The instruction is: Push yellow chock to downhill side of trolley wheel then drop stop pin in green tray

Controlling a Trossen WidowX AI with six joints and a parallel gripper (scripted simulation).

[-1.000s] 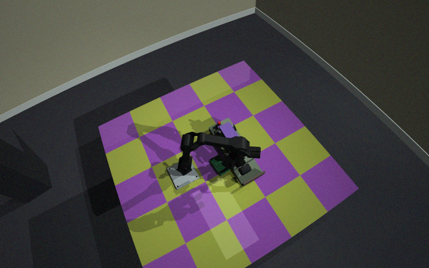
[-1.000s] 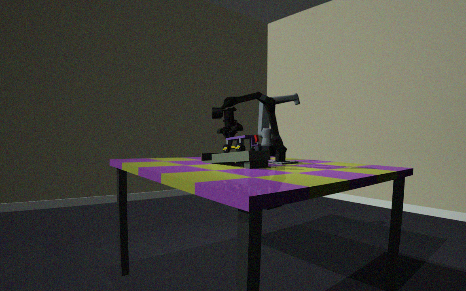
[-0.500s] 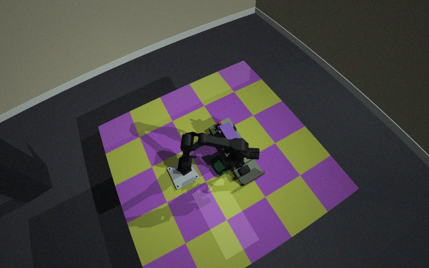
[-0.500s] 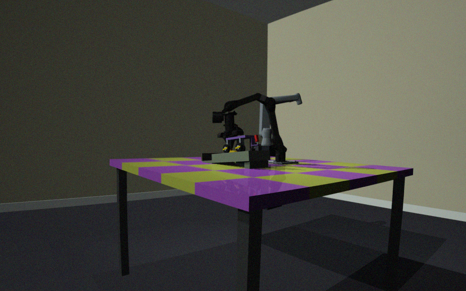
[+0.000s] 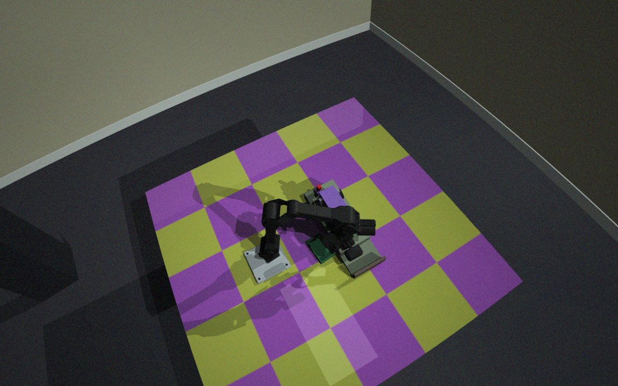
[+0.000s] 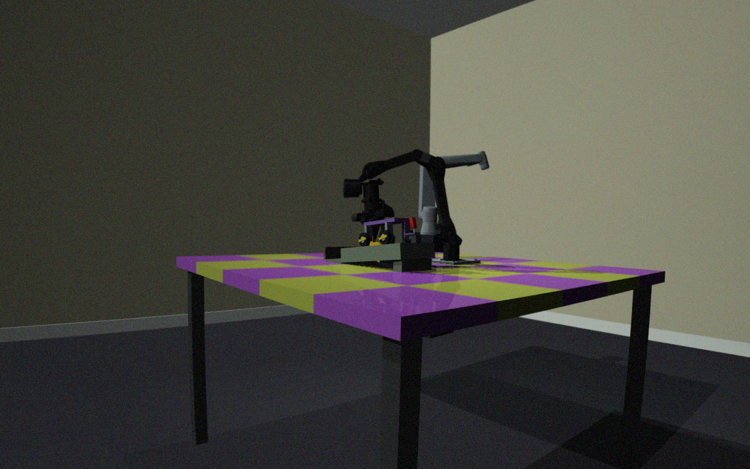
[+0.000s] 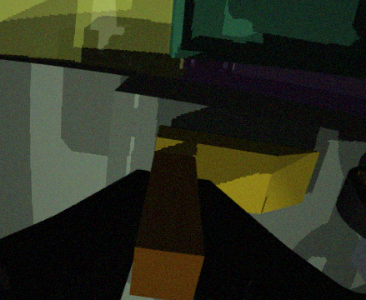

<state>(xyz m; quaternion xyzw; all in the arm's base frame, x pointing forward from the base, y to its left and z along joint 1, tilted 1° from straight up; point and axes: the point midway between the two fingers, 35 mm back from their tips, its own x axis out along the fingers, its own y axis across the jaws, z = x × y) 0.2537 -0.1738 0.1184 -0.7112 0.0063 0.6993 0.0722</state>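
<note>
The red-headed stop pin lies 6 cm ahead of my gripper tip, 25 cm to the left of it and 4 cm above it. From my gripper tip the other things lie so: green tray 7 cm behind, 6 cm to the left, 10 cm below; then raised lip 4 cm ahead, 13 cm to the right, 6 cm below; then yellow chock 2 cm to the left, 1 cm below.
</note>
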